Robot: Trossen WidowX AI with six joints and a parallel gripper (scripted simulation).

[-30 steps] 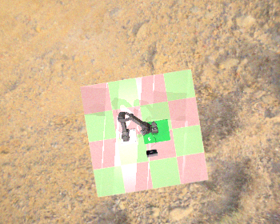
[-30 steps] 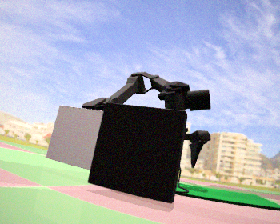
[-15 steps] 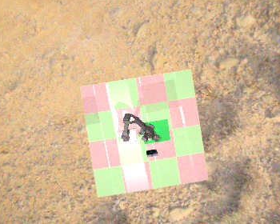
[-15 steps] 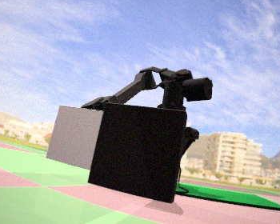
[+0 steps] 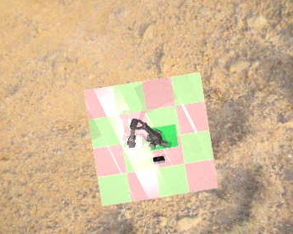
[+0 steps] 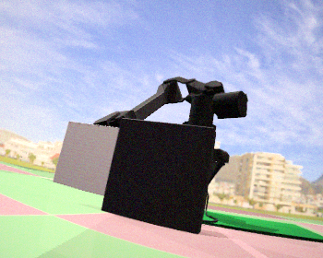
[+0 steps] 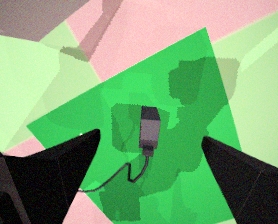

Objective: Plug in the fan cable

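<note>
Now: gripper tip 30 mm above the fan plug. The rest, counted from my gripper tip: black box (10 mm ahead, 240 mm to the right, 10 mm above); then green board (90 mm ahead, 30 mm to the right, 70 mm below).
</note>
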